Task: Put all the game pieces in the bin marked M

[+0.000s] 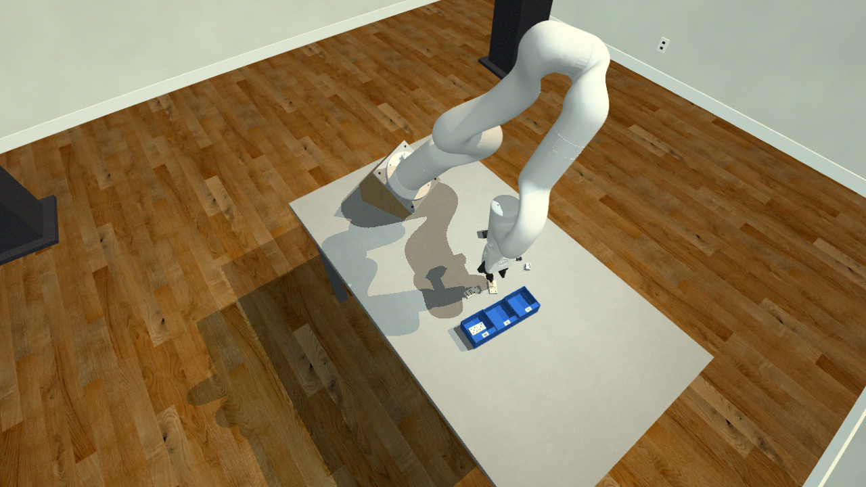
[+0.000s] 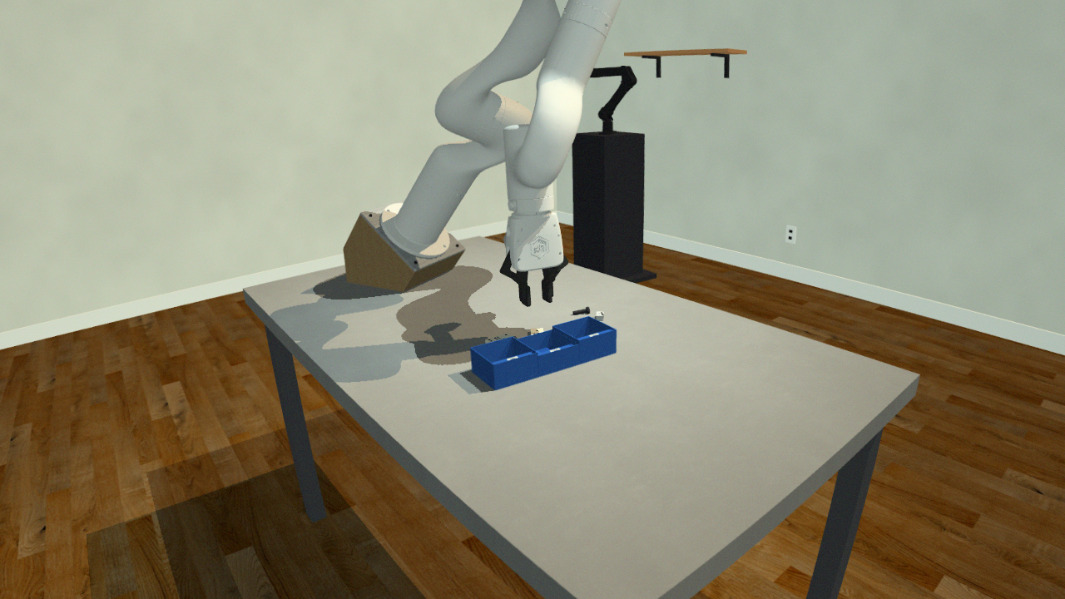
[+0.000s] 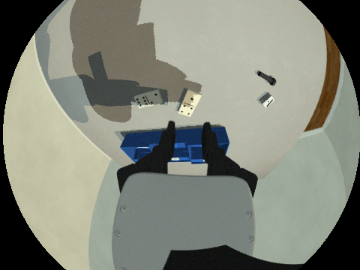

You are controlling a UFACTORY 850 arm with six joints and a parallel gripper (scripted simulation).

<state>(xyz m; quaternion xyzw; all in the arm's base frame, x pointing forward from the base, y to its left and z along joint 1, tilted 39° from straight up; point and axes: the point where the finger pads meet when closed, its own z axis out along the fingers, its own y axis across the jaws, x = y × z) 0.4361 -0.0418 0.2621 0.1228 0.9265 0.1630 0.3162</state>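
My gripper is now 10 cm short of the white domino, 14 cm to the left of it and 8 cm above it. Round my hand: blue three-part bin 11 cm ahead, 5 cm to the right, 7 cm below; white part 16 cm to the left, 8 cm below; black bolt 4 cm behind, 15 cm to the left, 8 cm below.
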